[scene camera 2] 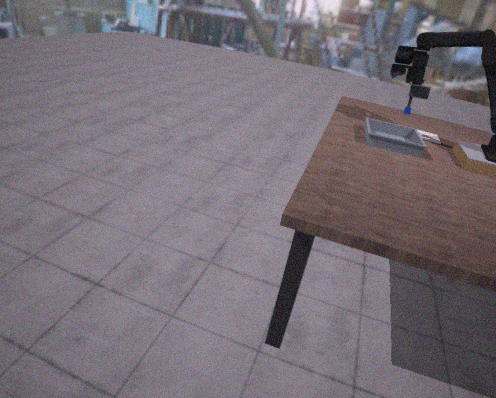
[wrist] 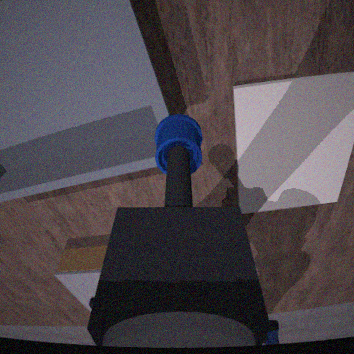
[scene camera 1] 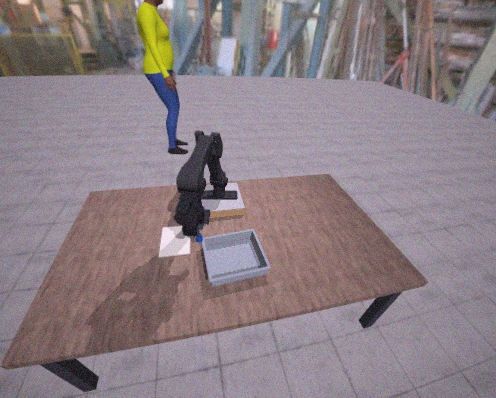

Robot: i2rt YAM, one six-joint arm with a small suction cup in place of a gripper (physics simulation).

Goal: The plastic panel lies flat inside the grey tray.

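Pixels of known places: hand at its tool point: (scene camera 2: pixel 406 113) (wrist: pixel 178 135) (scene camera 1: pixel 199 239); arm's base at its link origin: (scene camera 2: pixel 492 155) (scene camera 1: pixel 219 195).
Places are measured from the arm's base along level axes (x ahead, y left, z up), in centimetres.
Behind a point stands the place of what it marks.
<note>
The plastic panel (scene camera 1: pixel 172 243) {x 30.1, y -20.9, z -4.5 cm} (scene camera 2: pixel 431 136) {x 22.6, y -20.7, z -4.5 cm} (wrist: pixel 295 145) {x 29.0, y -19.7, z -4.5 cm} is a thin white square. It lies flat on the table beside the grey tray, left of it in scene camera 1, with arm shadow across it in the wrist view. The grey tray (scene camera 1: pixel 235 257) {x 38.7, y 7.4, z -4.9 cm} (scene camera 2: pixel 395 145) {x 37.1, y 18.0, z -2.8 cm} (wrist: pixel 65 75) {x 38.2, y 3.0, z -4.9 cm} is shallow and open, and no panel shows inside it. My gripper (scene camera 1: pixel 199 239) (scene camera 2: pixel 407 111) (wrist: pixel 178 145) {x 36.9, y -7.5, z 5.2 cm}, a small blue suction cup, hangs above the table. In the wrist view it appears over the tray's corner, to the left of the panel. Nothing is attached to it.
A box with a white top and orange-brown side (scene camera 1: pixel 226 215) {x 11.8, y 3.8, z -4.3 cm} (scene camera 2: pixel 472 162) {x 8.5, y 13.2, z -1.7 cm} (wrist: pixel 82 259) {x 11.0, y 9.2, z -2.7 cm} stands at the arm's base on the wooden table (scene camera 1: pixel 320 240) {x 30.2, y 49.3, z -5.2 cm} (scene camera 2: pixel 360 190) {x 42.3, y 63.2, z -5.2 cm} (wrist: pixel 30 225) {x 16.5, y 16.5, z -5.2 cm}. A person in a yellow top (scene camera 1: pixel 157 45) stands on the floor behind the table.
</note>
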